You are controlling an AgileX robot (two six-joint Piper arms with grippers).
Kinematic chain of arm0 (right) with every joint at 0, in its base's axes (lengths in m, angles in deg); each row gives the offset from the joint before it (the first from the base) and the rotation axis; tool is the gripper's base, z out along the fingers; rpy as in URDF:
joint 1: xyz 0 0 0.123 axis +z
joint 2: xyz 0 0 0 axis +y
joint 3: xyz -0.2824 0 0.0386 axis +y
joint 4: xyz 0.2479 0 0.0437 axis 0.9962 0 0.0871
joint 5: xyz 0 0 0 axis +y
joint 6: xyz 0.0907 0 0.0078 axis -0.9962 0 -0.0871
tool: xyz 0 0 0 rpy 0 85 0
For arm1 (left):
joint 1: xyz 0 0 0.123 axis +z
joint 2: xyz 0 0 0 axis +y
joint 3: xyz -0.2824 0 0.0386 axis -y
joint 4: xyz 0.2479 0 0.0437 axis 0.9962 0 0.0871
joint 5: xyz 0 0 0 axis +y
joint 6: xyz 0.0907 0 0.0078 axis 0.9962 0 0.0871
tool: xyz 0 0 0 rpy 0 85 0
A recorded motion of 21 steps. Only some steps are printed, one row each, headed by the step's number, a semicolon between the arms.
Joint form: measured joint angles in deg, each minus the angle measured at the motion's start. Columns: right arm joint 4, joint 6, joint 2, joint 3, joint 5, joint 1; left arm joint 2, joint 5, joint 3, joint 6, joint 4, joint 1.
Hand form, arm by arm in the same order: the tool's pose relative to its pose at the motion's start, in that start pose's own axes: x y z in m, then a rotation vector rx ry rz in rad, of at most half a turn. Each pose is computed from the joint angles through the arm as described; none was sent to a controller.
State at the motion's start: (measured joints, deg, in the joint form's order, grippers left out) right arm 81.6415 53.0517 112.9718 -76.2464 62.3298 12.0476; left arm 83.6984 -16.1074 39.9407 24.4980 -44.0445 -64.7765
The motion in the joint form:
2: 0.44 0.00 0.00 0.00 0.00 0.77; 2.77 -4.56 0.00 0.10 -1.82 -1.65
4: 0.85 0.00 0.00 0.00 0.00 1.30; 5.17 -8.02 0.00 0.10 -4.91 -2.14
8: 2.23 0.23 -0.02 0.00 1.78 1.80; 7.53 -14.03 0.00 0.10 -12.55 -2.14
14: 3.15 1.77 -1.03 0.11 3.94 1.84; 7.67 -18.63 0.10 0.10 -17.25 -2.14
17: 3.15 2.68 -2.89 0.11 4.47 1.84; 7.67 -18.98 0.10 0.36 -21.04 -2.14
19: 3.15 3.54 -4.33 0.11 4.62 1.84; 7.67 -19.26 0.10 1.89 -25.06 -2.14
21: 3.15 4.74 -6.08 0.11 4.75 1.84; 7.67 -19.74 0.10 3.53 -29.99 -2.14
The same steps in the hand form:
2: 0.0014 0.0032 0.0043 -0.0098 0.0058 -0.0011; 0.0071 -0.0030 0.0093 -0.0322 -0.0181 -0.0049
4: 0.0022 0.0055 0.0073 -0.0176 0.0084 -0.0010; 0.0135 -0.0001 0.0175 -0.0823 -0.0255 -0.0396
8: 0.0036 0.0108 0.0099 -0.0590 0.0171 0.0028; 0.0178 0.0107 0.0245 -0.1968 -0.0626 -0.1433
14: 0.0038 0.0206 0.0067 -0.1013 0.0208 -0.0315; 0.0142 0.0177 0.0230 -0.2722 -0.1181 -0.2092
17: 0.0023 0.0331 0.0008 -0.1144 0.0117 -0.0766; 0.0159 0.0207 0.0223 -0.3052 -0.1110 -0.2623
19: 0.0012 0.0424 -0.0039 -0.1207 0.0018 -0.1141; 0.0181 0.0235 0.0214 -0.3403 -0.0978 -0.2970
21: 0.0001 0.0536 -0.0096 -0.1274 -0.0111 -0.1623; 0.0208 0.0270 0.0201 -0.3842 -0.0826 -0.3433

